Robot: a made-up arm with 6 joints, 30 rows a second.
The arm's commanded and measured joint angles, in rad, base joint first. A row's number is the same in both.
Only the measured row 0 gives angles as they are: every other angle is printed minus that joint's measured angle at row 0.
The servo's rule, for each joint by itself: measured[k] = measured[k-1] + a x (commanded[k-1-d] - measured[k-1]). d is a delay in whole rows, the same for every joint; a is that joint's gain. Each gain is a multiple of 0.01, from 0.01 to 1. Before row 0 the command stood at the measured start. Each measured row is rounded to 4 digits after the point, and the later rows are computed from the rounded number. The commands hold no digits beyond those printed.
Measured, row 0: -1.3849, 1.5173, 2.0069, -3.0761, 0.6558, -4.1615
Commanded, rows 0 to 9: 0.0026, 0.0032, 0.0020, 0.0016, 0.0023, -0.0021; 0.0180, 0.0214, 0.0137, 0.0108, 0.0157, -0.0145; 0.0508, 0.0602, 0.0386, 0.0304, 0.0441, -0.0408; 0.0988, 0.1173, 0.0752, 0.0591, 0.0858, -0.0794; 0.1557, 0.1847, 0.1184, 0.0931, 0.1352, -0.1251; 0.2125, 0.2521, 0.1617, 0.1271, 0.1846, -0.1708; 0.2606, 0.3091, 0.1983, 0.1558, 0.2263, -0.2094; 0.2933, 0.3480, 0.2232, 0.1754, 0.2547, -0.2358; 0.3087, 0.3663, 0.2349, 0.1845, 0.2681, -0.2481; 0.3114, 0.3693, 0.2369, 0.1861, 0.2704, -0.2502
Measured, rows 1 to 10: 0.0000, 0.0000, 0.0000, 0.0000, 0.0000, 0.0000; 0.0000, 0.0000, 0.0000, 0.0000, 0.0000, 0.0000; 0.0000, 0.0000, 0.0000, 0.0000, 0.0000, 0.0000; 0.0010, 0.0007, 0.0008, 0.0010, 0.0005, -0.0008; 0.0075, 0.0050, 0.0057, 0.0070, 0.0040, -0.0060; 0.0240, 0.0166, 0.0182, 0.0213, 0.0132, -0.0192; 0.0524, 0.0377, 0.0399, 0.0444, 0.0299, -0.0421; 0.0917, 0.0686, 0.0697, 0.0741, 0.0541, -0.0736; 0.1376, 0.1071, 0.1047, 0.1064, 0.0841, -0.1105; 0.1843, 0.1495, 0.1403, 0.1365, 0.1168, -0.1481
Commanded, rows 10 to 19: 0.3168, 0.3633, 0.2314, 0.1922, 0.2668, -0.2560; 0.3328, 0.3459, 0.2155, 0.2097, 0.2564, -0.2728; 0.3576, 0.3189, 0.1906, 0.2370, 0.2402, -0.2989; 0.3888, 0.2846, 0.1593, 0.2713, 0.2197, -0.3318; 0.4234, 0.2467, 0.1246, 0.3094, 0.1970, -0.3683; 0.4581, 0.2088, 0.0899, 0.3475, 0.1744, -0.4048; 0.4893, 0.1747, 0.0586, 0.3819, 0.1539, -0.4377; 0.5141, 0.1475, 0.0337, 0.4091, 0.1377, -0.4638; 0.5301, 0.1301, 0.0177, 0.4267, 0.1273, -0.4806; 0.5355, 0.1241, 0.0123, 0.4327, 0.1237, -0.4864
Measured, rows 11 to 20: 0.2257, 0.1912, 0.1718, 0.1602, 0.1485, -0.1814; 0.2572, 0.2280, 0.1958, 0.1750, 0.1760, -0.2067; 0.2778, 0.2577, 0.2114, 0.1818, 0.1977, -0.2232; 0.2926, 0.2799, 0.2190, 0.1881, 0.2136, -0.2357; 0.3079, 0.2938, 0.2177, 0.2013, 0.2234, -0.2498; 0.3268, 0.2991, 0.2074, 0.2231, 0.2273, -0.2685; 0.3504, 0.2961, 0.1891, 0.2525, 0.2256, -0.2926; 0.3781, 0.2857, 0.1646, 0.2872, 0.2190, -0.3214; 0.4085, 0.2696, 0.1362, 0.3240, 0.2087, -0.3531; 0.4392, 0.2497, 0.1067, 0.3593, 0.1961, -0.3852
